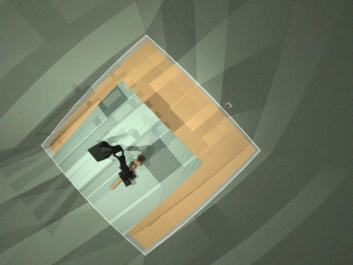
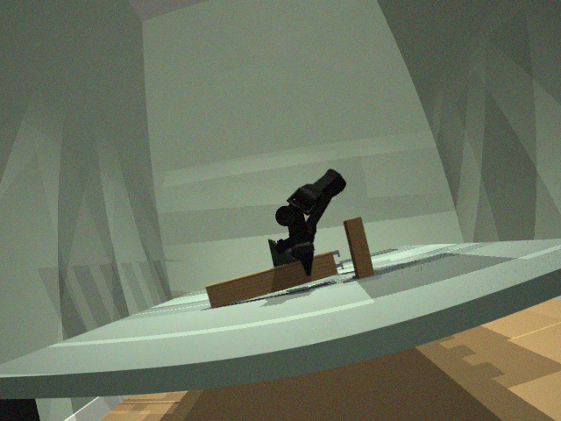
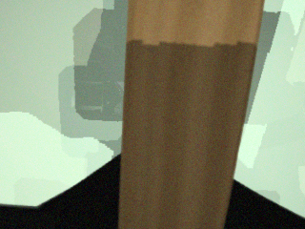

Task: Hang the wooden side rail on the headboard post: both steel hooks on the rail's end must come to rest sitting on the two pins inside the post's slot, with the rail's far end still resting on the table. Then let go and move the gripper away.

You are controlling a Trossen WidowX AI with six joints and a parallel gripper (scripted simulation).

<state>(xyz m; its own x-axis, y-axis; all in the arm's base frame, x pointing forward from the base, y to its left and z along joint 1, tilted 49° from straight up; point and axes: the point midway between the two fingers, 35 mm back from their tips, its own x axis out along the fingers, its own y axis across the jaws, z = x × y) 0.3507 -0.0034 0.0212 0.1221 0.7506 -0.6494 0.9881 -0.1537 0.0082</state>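
The headboard post lies 20 mm ahead of my gripper tip, 170 mm to the left of it and 40 mm above it.
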